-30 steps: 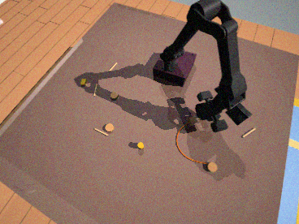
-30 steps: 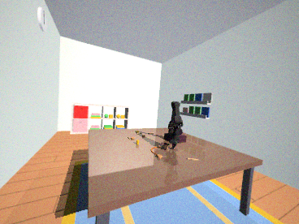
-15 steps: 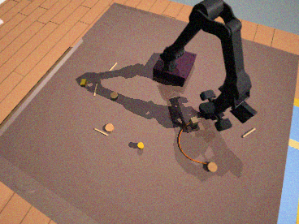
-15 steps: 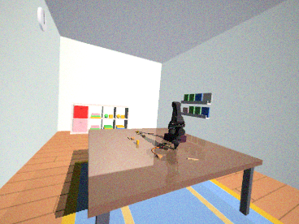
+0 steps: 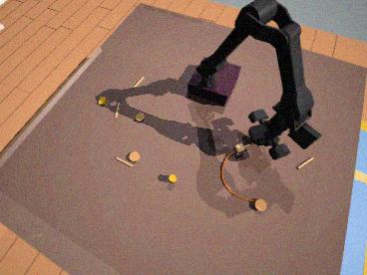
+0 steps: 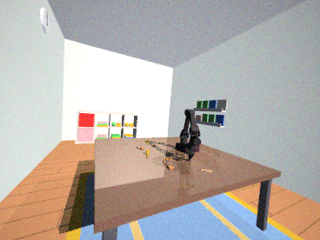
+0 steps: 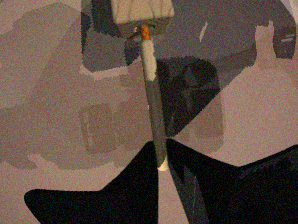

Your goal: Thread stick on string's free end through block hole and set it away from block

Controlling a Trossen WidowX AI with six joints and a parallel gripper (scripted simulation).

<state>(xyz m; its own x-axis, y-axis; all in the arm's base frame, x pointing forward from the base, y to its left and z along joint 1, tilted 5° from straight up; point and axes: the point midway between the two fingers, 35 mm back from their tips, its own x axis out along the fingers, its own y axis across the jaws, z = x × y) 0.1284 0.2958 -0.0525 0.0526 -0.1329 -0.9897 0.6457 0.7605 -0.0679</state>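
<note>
My gripper tip is 7 cm short of the small wooden block, 6 cm to the left of it and 1 cm below it. Also, from my gripper tip: yellow cylinder 29 cm ahead, 22 cm to the right, 1 cm above; thin wooden stick 3 cm to the right, 3 cm ahead, 1 cm above; yellow cube 69 cm to the right, 15 cm ahead.
</note>
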